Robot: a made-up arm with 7 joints. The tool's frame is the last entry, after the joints. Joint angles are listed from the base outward.
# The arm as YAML. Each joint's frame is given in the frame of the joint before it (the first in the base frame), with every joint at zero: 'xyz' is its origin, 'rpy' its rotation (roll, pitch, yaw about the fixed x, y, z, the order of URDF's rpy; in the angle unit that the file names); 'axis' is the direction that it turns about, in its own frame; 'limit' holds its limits. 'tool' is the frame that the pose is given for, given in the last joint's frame.
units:
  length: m
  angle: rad
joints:
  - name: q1
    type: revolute
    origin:
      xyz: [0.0, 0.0, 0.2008]
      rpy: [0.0, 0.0, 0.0]
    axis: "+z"
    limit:
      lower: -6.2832
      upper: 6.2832
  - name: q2
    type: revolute
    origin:
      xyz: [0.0, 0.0, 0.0]
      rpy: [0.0, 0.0, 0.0]
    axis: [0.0, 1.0, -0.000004]
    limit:
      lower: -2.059
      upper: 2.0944
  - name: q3
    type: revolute
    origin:
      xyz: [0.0, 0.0, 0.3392]
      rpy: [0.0, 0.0, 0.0]
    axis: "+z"
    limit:
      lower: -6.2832
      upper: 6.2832
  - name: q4
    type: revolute
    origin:
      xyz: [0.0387, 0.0, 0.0]
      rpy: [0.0, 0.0, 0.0]
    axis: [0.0, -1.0, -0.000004]
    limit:
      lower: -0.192
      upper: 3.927
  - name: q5
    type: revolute
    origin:
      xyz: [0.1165, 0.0, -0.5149]
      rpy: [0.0, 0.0, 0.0]
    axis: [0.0, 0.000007, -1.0]
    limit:
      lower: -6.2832
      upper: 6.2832
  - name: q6
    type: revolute
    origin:
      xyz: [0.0, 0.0, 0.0]
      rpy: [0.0, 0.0, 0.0]
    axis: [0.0, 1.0, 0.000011]
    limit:
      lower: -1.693
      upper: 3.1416
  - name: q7
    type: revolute
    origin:
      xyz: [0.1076, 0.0, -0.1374]
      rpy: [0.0, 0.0, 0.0]
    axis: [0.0, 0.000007, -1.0]
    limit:
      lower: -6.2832
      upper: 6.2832
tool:
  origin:
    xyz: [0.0, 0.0, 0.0]
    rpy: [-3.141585, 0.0, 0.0]
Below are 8 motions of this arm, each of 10 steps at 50 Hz.
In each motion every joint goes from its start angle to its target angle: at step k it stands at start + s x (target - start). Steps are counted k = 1, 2, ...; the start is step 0. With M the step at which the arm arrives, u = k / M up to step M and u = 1 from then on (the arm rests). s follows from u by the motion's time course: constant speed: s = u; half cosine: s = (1 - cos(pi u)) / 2; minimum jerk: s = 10 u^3 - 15 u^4 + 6 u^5.
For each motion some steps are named. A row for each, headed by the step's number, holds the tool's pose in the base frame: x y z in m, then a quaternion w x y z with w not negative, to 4 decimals.
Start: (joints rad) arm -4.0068 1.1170 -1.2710 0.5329 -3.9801 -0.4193 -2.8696
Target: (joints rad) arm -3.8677 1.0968 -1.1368 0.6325 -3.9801 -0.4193 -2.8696
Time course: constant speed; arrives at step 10
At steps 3, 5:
3: 0.3747 0.1628 0.1174 0.6079 0.4864 0.6145 0.1273
5: 0.3675 0.1881 0.1074 0.5990 0.4691 0.6339 0.1390

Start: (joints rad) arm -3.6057 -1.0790 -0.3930 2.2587 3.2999 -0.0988 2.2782
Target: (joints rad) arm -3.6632 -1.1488 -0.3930 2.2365 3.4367 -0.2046 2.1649
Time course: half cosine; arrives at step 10
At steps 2, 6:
2: 0.4600 -0.0247 0.9918 0.7621 -0.1633 0.0259 -0.6260
6: 0.4672 -0.0545 0.9740 0.7624 -0.1553 0.0149 -0.6281

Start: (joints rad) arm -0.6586 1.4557 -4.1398 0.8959 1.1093 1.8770 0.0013
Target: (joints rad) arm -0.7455 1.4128 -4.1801 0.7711 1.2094 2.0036 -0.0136
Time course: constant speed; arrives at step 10
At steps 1, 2, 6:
1: 0.1873 0.2991 0.5986 0.5593 -0.0737 -0.5286 0.6344
2: 0.1840 0.2980 0.5951 0.5556 -0.0702 -0.5273 0.6391
6: 0.1714 0.2933 0.5809 0.5418 -0.0554 -0.5207 0.6575

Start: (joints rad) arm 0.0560 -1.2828 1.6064 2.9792 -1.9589 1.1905 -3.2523
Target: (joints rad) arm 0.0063 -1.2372 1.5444 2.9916 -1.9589 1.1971 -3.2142
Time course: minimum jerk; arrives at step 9
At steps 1, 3, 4, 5, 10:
1: -0.9538 -0.0515 0.5689 0.9754 0.1441 -0.0502 -0.1591
3: -0.9505 -0.0447 0.5777 0.9745 0.1487 -0.0452 -0.1617
4: -0.9473 -0.0384 0.5859 0.9736 0.1532 -0.0406 -0.1642
5: -0.9436 -0.0314 0.5949 0.9725 0.1582 -0.0356 -0.1670
10: -0.9363 -0.0183 0.6118 0.9702 0.1681 -0.0264 -0.1725

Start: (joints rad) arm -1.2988 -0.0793 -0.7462 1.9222 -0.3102 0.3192 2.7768
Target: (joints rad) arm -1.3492 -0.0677 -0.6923 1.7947 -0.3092 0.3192 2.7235
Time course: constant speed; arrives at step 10
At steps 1, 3, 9, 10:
1: -0.2831 -0.5054 0.9631 0.1440 0.4707 0.4854 -0.7226
3: -0.2859 -0.5168 0.9481 0.1377 0.4730 0.4965 -0.7147
9: -0.2934 -0.5490 0.9011 0.1189 0.4790 0.5295 -0.6900
10: -0.2945 -0.5540 0.8930 0.1158 0.4799 0.5349 -0.6857

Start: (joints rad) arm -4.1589 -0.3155 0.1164 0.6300 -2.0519 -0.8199 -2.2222
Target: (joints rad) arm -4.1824 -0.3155 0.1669 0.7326 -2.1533 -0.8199 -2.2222
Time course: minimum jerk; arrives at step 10
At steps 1, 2, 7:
1: -0.3586 0.2051 0.2482 0.0566 -0.8818 -0.2668 0.3848
2: -0.3592 0.2056 0.2497 0.0587 -0.8812 -0.2700 0.3836
7: -0.3687 0.2135 0.2742 0.0919 -0.8699 -0.3196 0.3643

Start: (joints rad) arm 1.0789 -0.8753 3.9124 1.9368 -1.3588 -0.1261 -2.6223
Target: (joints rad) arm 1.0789 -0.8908 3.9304 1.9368 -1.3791 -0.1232 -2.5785
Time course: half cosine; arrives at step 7
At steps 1, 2, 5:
1: 0.0801 -0.8956 0.3931 0.4744 0.3718 0.6781 -0.4206
2: 0.0812 -0.8955 0.3921 0.4760 0.3732 0.6775 -0.4185
5: 0.0862 -0.8954 0.3879 0.4831 0.3798 0.6747 -0.4088

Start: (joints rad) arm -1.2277 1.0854 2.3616 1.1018 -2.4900 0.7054 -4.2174
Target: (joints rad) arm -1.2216 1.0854 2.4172 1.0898 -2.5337 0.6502 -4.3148
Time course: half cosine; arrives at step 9
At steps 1, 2, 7, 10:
1: 0.4330 0.2754 0.7081 0.4030 -0.5526 0.0455 -0.7281
2: 0.4292 0.2767 0.7096 0.4019 -0.5503 0.0389 -0.7309
7: 0.3946 0.2875 0.7222 0.3900 -0.5273 -0.0186 -0.7547
10: 0.3893 0.2890 0.7240 0.3879 -0.5233 -0.0273 -0.7582

